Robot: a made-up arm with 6 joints.
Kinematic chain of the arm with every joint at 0, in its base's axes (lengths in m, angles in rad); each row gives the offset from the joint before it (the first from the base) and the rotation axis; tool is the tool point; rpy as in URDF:
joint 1: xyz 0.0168 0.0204 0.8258 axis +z
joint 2: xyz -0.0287 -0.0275 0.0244 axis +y
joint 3: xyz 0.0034 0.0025 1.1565 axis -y
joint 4: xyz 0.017 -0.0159 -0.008 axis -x
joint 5: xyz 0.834 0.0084 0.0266 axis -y
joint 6: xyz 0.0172 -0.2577 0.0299 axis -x
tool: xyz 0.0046 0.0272 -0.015 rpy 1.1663 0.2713 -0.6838
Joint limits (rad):
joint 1: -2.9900..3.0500
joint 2: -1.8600..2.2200
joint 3: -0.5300..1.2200
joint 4: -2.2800..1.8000
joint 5: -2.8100..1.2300
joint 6: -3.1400..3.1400
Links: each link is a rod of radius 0.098 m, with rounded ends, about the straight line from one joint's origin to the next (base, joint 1, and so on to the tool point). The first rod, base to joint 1, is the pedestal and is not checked.
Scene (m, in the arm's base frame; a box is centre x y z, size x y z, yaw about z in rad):
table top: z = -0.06
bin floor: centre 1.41 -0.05 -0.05 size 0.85 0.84 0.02 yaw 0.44
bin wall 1: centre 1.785 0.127 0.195 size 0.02 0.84 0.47 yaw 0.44
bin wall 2: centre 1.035 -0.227 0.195 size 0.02 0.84 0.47 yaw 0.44
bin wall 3: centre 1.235 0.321 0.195 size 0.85 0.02 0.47 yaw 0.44
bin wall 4: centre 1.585 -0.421 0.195 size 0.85 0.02 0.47 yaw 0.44
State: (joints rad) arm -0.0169 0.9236 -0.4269 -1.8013 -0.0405 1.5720
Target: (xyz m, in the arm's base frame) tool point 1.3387 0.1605 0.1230
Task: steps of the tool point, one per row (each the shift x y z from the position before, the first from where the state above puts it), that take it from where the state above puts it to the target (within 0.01 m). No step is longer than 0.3 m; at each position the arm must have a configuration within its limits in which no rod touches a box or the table.
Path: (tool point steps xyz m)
1: 0.2594 0.0663 -0.0163
2: 0.2413 0.0959 0.0449
3: 0.0280 0.0029 -0.2643
4: -0.0280 -0.0029 -0.2749

